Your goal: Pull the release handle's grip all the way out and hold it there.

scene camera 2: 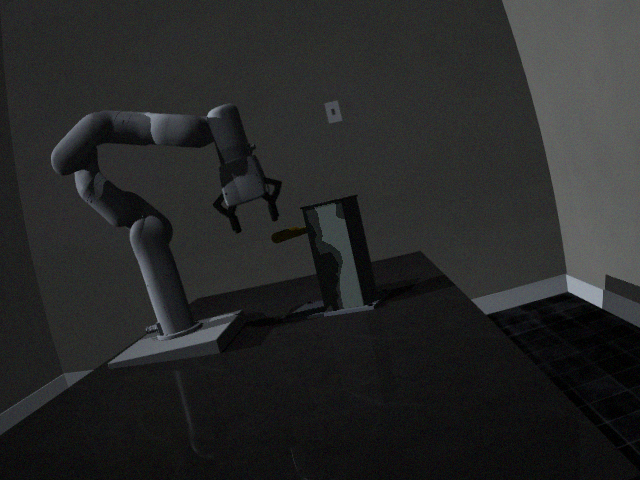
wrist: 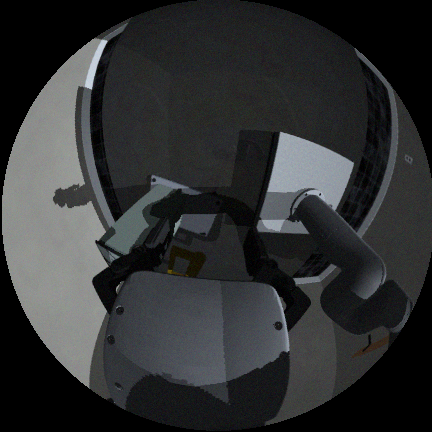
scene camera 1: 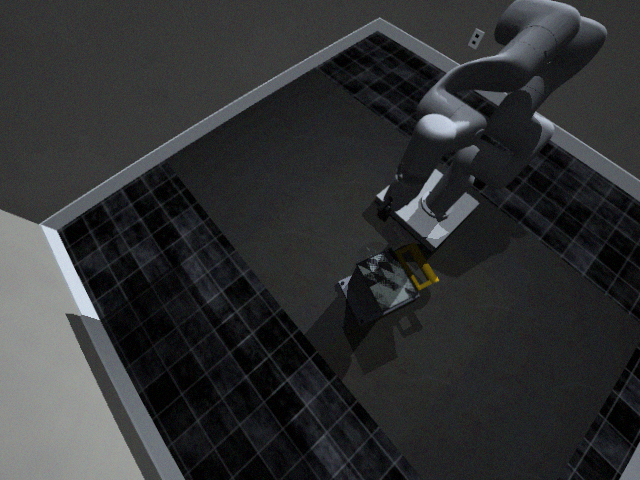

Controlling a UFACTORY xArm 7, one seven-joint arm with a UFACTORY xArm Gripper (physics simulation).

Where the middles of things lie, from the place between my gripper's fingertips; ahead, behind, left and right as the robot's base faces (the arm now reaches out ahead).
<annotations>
I see my gripper 150 mm short of the base plate (scene camera 2: pixel 310 310), 110 mm to the right of it and 240 mm above it.
</annotations>
